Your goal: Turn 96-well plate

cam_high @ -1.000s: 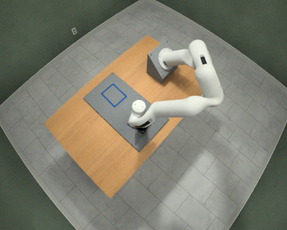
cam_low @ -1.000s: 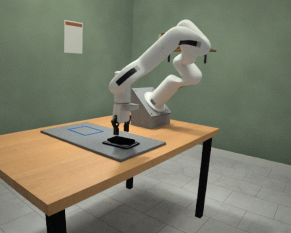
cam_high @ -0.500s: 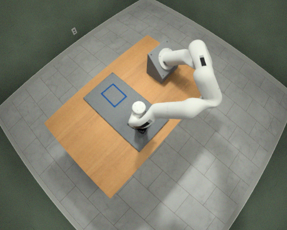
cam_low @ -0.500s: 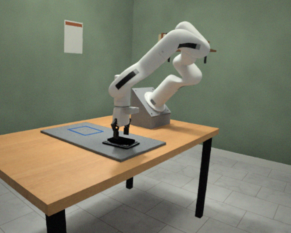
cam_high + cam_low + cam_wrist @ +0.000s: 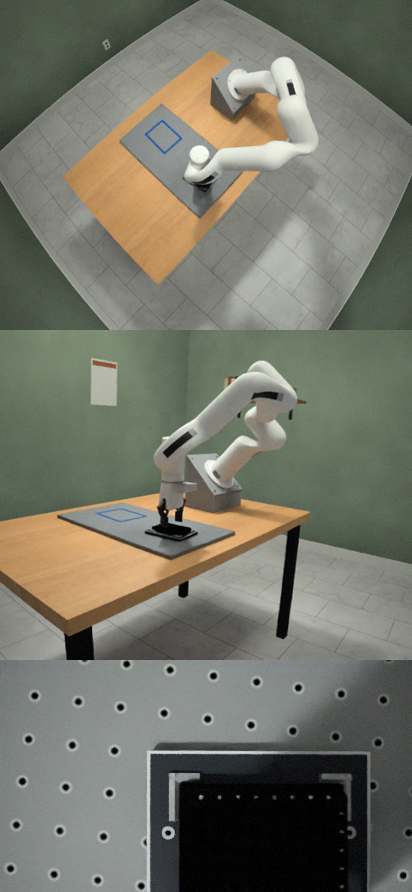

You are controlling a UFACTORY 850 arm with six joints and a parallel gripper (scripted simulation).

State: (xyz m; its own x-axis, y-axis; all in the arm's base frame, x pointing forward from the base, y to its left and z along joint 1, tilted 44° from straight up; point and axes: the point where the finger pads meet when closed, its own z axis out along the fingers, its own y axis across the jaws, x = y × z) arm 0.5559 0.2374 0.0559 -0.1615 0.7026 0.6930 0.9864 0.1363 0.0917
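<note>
Right now my hand is 30 mm above the 96-well plate. Round my hand: plate nest N1 (40 mm below).
</note>
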